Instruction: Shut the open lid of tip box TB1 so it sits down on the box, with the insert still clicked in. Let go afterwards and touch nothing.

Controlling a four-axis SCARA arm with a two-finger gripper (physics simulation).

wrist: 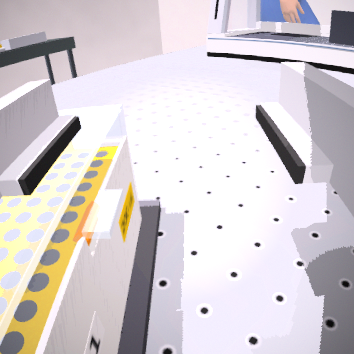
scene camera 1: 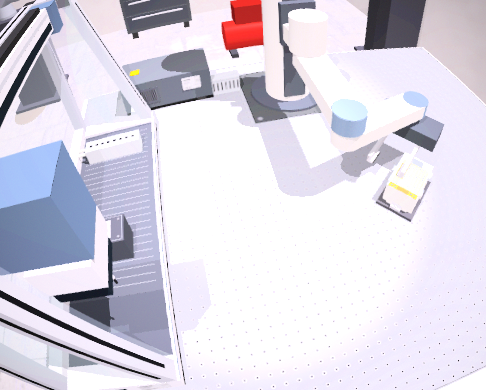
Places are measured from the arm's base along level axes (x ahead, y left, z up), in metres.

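Pixels of known places: gripper, fingertip midpoint: (wrist: 163, 93) (scene camera 1: 385, 166); arm's base at its link origin: (scene camera 1: 287, 93).
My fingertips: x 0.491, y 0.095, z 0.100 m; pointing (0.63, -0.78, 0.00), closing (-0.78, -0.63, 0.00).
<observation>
Ahead of a thing's pixels: the offset from my fingertips to its top centre. "spot": to the spot under its first point. Level surfaces: height alone.
Tip box TB1 {dy +0.068, dx +0.028, dz -0.010 m} (scene camera 1: 401, 201) (wrist: 102, 277) stands at the right of the table, on a dark base. In the wrist view its yellow insert {spot: dy +0.052, dx +0.000, dz -0.030 m} (wrist: 60, 235) lies level in the box, with rows of round holes. The clear lid {spot: dy +0.006, dx +0.023, dz -0.015 m} (wrist: 116, 126) shows as a see-through shell over the insert; its far end stands above the box rim. Whether it sits fully down is hard to tell. A clear latch {spot: dy +0.041, dx -0.012, dz -0.023 m} (wrist: 107, 215) is on the side wall. My gripper (wrist: 163, 93) is shut as far as it goes, with nothing between its fingers, which still stand apart. The left finger is above the box; the right finger is beside it.
The dark base plate (scene camera 1: 411, 216) (wrist: 142, 280) sticks out past the box wall. The white perforated table {dz -0.087 m} (scene camera 1: 280, 280) (wrist: 220, 245) spreads out from the box. A glass-sided enclosure with a blue-topped unit {spot: dy -0.574, dx +0.287, dz +0.384 m} (scene camera 1: 45, 210) stands at the left. A grey control unit {spot: dy -0.456, dx -0.528, dz +0.027 m} (scene camera 1: 175, 75) stands behind, near the arm's base.
</observation>
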